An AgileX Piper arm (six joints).
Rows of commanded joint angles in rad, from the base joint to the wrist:
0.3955, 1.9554, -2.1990, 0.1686, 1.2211, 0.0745
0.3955, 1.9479, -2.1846, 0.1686, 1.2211, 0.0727
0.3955, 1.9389, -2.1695, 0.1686, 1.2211, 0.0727
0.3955, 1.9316, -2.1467, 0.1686, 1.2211, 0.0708
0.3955, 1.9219, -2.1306, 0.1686, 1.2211, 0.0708
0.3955, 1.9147, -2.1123, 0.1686, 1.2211, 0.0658
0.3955, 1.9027, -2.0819, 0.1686, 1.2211, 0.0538
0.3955, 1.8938, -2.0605, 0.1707, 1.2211, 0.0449
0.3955, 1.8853, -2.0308, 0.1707, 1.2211, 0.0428
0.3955, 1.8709, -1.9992, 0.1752, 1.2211, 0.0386
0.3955, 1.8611, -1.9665, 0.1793, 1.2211, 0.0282
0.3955, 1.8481, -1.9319, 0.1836, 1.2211, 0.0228
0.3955, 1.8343, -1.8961, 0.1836, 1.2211, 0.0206
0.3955, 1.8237, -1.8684, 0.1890, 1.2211, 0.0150
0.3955, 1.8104, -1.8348, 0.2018, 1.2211, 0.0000
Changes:
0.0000, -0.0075, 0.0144, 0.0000, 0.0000, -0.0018
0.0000, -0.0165, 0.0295, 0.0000, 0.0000, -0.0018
0.0000, -0.0238, 0.0523, 0.0000, 0.0000, -0.0037
0.0000, -0.0335, 0.0684, 0.0000, 0.0000, -0.0037
0.0000, -0.0407, 0.0867, 0.0000, 0.0000, -0.0087
0.0000, -0.0527, 0.1171, 0.0000, 0.0000, -0.0207
0.0000, -0.0616, 0.1385, 0.0021, 0.0000, -0.0296
0.0000, -0.0701, 0.1682, 0.0021, 0.0000, -0.0317
0.0000, -0.0845, 0.1998, 0.0066, 0.0000, -0.0359
0.0000, -0.0943, 0.2325, 0.0107, 0.0000, -0.0463
0.0000, -0.1073, 0.2671, 0.0150, 0.0000, -0.0517
0.0000, -0.1211, 0.3029, 0.0150, 0.0000, -0.0539
0.0000, -0.1317, 0.3306, 0.0204, 0.0000, -0.0595
0.0000, -0.1450, 0.3642, 0.0332, 0.0000, -0.0745

